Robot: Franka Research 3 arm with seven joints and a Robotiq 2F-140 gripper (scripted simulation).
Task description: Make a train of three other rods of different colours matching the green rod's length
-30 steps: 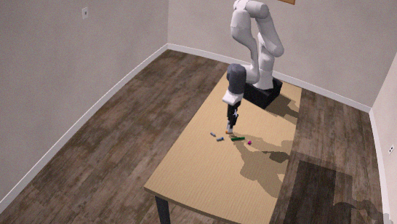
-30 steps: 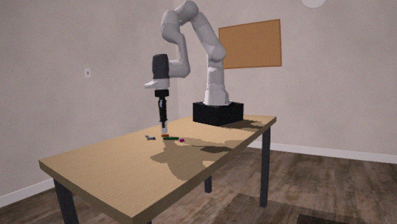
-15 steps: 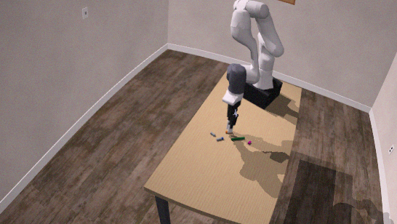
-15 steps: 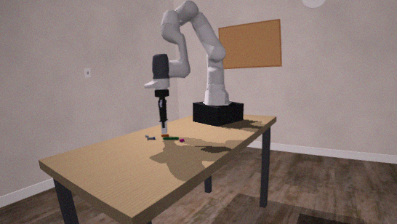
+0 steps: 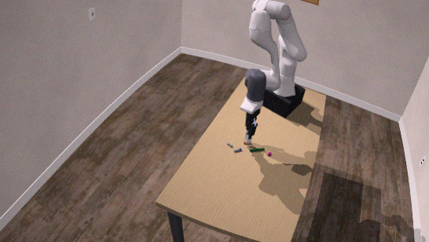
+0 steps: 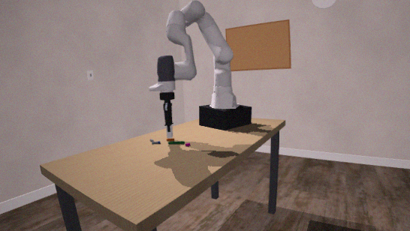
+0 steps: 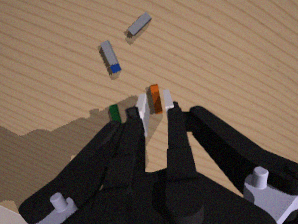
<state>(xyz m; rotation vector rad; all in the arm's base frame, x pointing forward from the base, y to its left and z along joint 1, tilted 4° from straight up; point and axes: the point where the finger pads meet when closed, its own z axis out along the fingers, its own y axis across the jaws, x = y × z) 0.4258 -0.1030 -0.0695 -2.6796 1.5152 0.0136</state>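
Right now the orange rod is 5 cm below my hand. Round my hand: magenta rod (4 cm ahead, 14 cm to the left, 5 cm below); then green rod (3 cm ahead, 7 cm to the left, 5 cm below); then blue rod (6 cm ahead, 2 cm to the right, 5 cm below).
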